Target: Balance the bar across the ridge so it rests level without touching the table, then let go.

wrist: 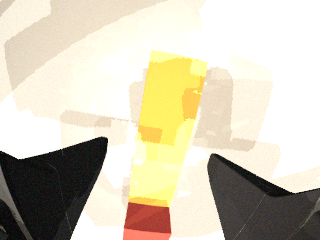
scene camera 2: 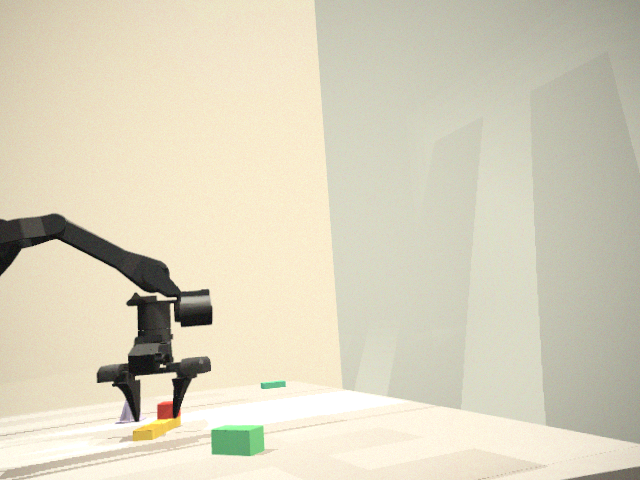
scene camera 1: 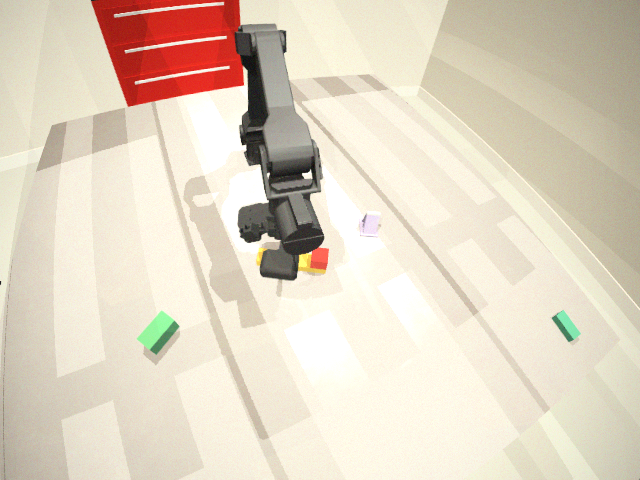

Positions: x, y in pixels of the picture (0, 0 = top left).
The gripper shows in the wrist view (159, 153), in scene camera 2 and in scene camera 1. The same spot on the gripper: (scene camera 1: 254, 220) is (scene camera 2: 154, 347).
